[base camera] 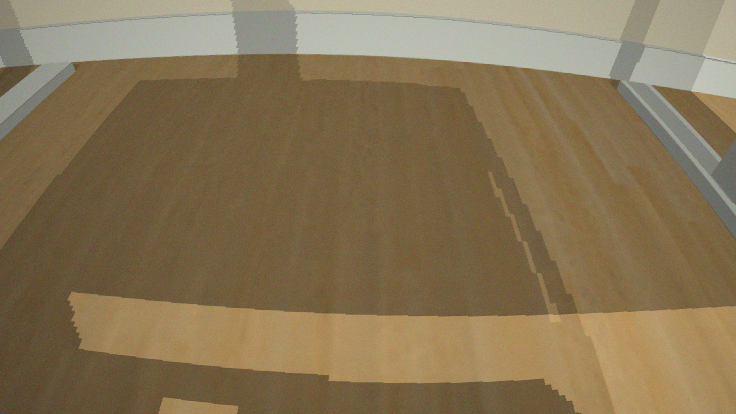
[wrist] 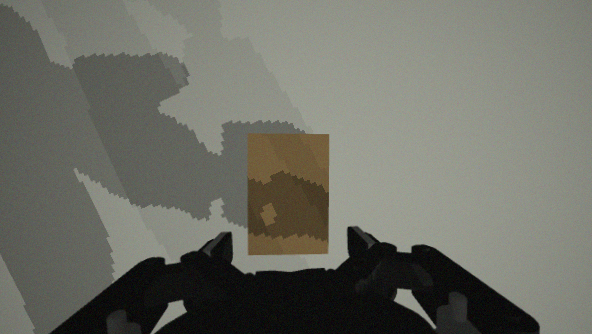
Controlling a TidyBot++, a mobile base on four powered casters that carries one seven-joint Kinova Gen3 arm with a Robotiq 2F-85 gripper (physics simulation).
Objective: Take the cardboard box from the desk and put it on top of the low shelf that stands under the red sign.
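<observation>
The cardboard box stands on the pale desk top in the wrist view. It is a plain brown upright rectangle there, with its sides in line with the fingers, and a dark shadow lies across its top. My gripper is open and points down above the box. The near end of the box shows between the two fingertips, with a gap on each side. How far the fingertips are above the box is hard to tell. The low shelf and the red sign do not show in these views.
In the base camera view, a grey metal desk foot runs along the floor at the right and another at the left. A wall with a white baseboard closes off the far side of the wooden floor.
</observation>
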